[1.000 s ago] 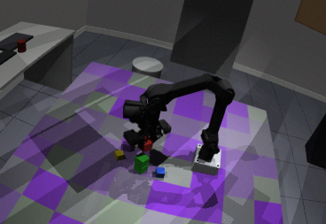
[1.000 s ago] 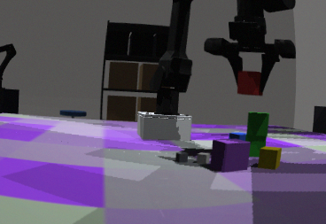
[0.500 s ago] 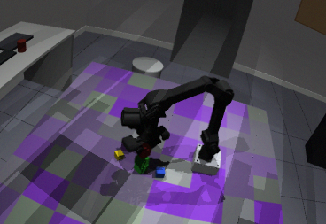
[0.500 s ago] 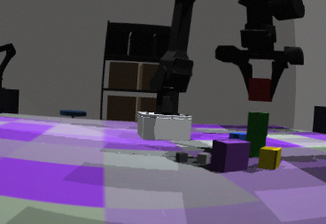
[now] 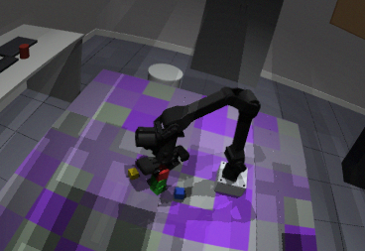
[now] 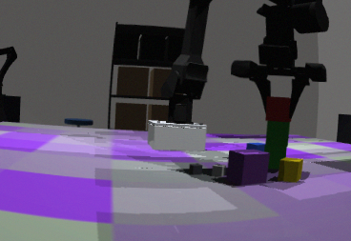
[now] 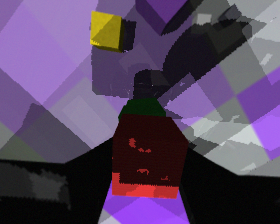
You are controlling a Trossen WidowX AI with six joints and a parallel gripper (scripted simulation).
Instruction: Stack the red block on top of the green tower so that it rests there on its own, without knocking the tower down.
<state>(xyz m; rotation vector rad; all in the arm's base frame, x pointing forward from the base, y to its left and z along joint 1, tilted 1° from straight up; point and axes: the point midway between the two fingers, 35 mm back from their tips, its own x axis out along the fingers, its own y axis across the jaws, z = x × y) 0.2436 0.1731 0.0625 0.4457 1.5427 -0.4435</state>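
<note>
Now: gripper tip 2 cm below the red block. The rest, counted from my gripper tip: yellow cube (11 cm ahead, 1 cm to the right, 8 cm below); purple cube (11 cm ahead, 8 cm to the right, 7 cm below); blue cube (9 cm behind, 1 cm to the right, 7 cm below).
</note>
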